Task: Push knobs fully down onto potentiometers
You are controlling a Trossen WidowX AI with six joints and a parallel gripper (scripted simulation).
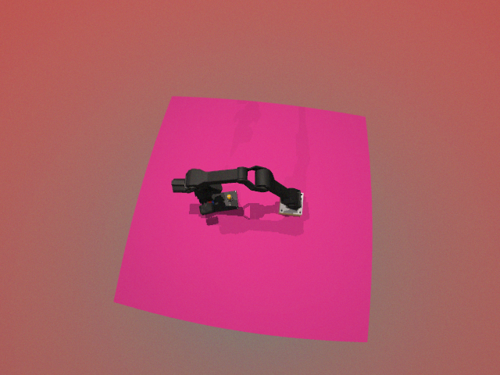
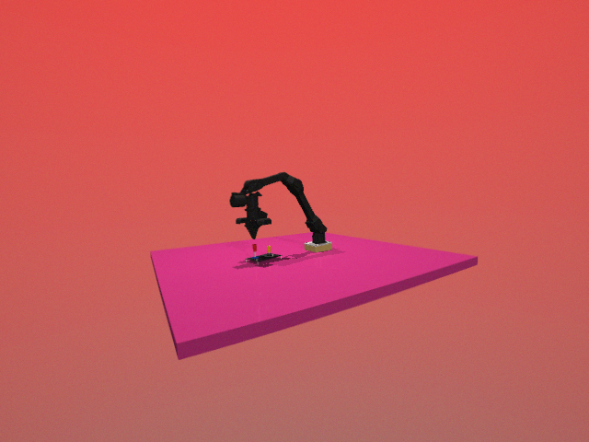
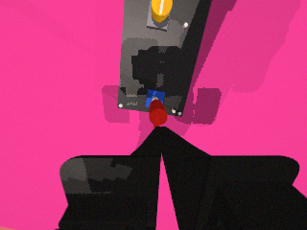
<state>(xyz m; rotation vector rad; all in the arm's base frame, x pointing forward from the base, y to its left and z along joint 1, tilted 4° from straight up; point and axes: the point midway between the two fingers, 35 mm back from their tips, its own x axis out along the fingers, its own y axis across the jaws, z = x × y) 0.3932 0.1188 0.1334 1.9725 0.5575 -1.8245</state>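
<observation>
Now: the red knob 40 mm below my gripper tip. Also, from my gripper tip: orange knob 80 mm behind, 50 mm to the right, 60 mm below.
</observation>
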